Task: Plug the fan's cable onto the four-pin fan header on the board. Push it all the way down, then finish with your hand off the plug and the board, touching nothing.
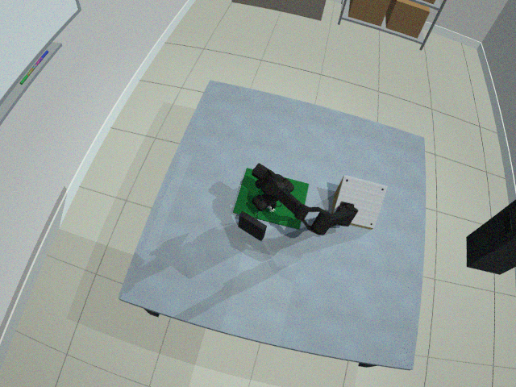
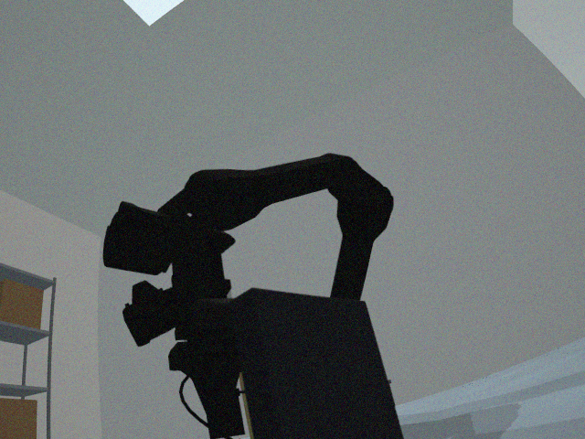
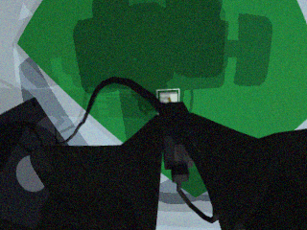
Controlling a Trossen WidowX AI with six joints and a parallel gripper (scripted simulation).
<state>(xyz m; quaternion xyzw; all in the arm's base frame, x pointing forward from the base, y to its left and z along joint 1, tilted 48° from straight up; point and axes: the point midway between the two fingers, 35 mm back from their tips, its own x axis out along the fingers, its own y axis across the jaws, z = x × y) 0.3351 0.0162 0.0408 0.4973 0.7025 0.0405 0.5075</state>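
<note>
The pale four-pin fan header is 40 mm below my gripper tip. Also, from my gripper tip: black plug (10 mm behind, 10 mm above); then black fan (50 mm ahead, 120 mm to the left, 20 mm above).
</note>
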